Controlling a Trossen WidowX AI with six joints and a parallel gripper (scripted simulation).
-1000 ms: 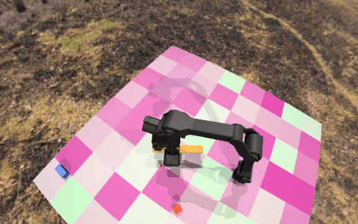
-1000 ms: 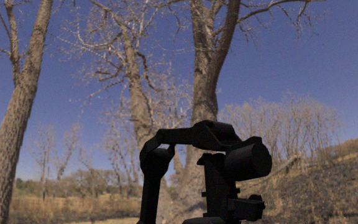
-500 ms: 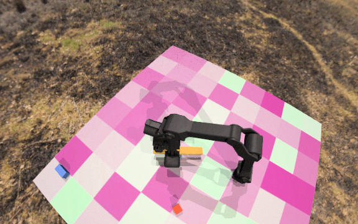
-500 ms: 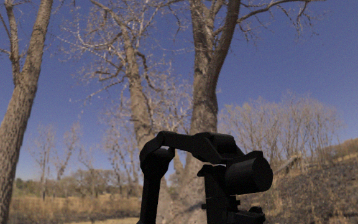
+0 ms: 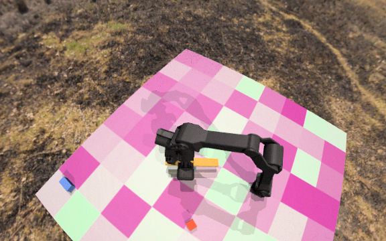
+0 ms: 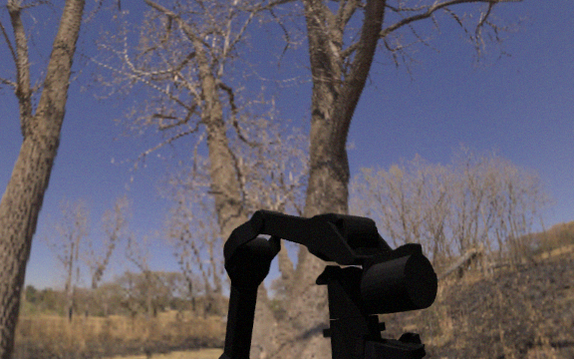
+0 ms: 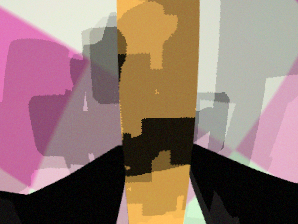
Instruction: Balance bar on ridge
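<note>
Now: gripper tip 2 cm to the left of the bar and 2 cm past it. Round my gripper tip: ridge (2 cm below, 2 cm behind, 1 cm to the right); blue block (41 cm to the left, 39 cm ahead, 5 cm below); small red block (20 cm to the left, 16 cm behind, 5 cm below).
</note>
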